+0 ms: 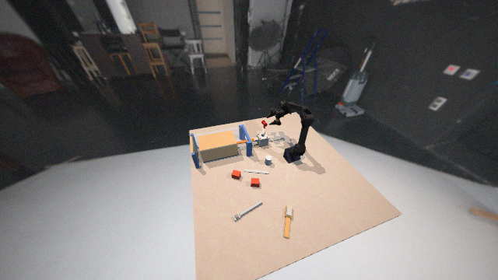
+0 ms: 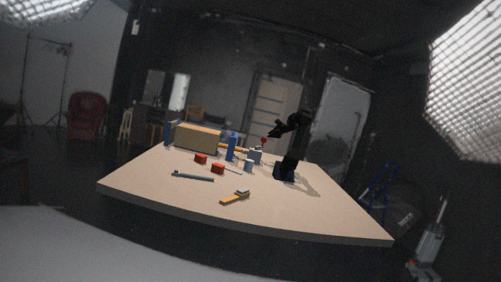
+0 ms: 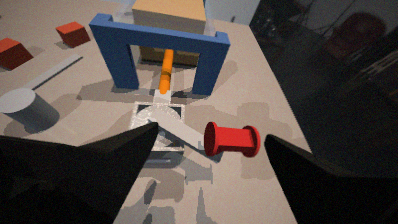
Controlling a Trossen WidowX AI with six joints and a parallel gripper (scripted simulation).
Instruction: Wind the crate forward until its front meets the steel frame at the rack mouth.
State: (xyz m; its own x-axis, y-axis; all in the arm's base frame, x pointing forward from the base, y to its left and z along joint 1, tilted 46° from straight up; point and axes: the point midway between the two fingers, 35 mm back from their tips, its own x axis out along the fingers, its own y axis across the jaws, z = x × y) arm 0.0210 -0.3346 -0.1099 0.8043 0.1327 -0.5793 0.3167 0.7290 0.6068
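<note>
The red knob is 10 mm ahead of my gripper tip, 40 mm to the right of it and 60 mm below it. Round my gripper tip: grey winch 60 mm ahead, 40 mm to the left, 170 mm below; then blue steel frame 230 mm ahead, 20 mm to the left, 100 mm below; then winch handle 30 mm ahead, 10 mm to the right, 90 mm below.
</note>
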